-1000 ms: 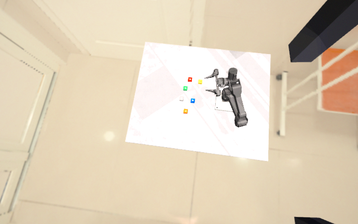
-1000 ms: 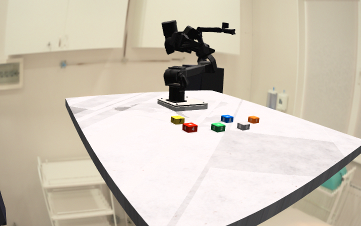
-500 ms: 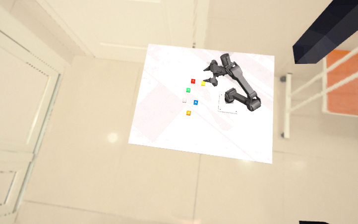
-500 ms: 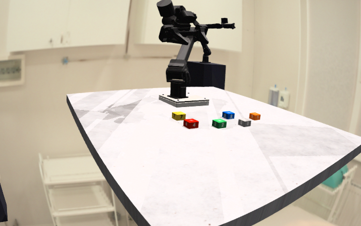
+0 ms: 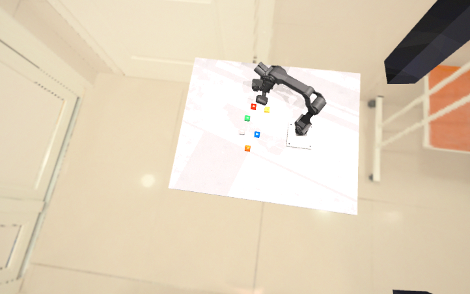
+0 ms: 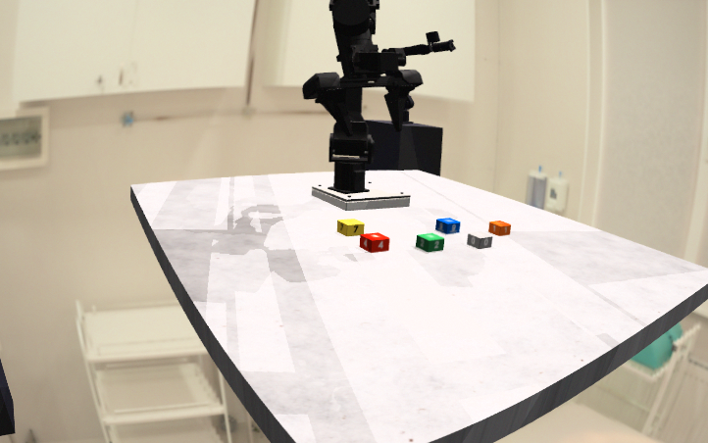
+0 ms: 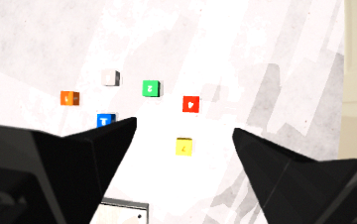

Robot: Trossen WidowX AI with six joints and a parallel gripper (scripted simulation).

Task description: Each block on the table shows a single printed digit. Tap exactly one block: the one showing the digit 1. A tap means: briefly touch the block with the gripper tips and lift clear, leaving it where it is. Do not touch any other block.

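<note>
The orange block showing 1 is 270 mm to the left of my gripper tip, 160 mm below it and 60 mm ahead of it. Also, from my gripper tip: yellow 7 block (160 mm below, 60 mm behind, 10 mm to the left); red 4 block (160 mm below, 20 mm ahead, 10 mm to the right); green 2 block (160 mm below, 70 mm to the left, 60 mm ahead).
</note>
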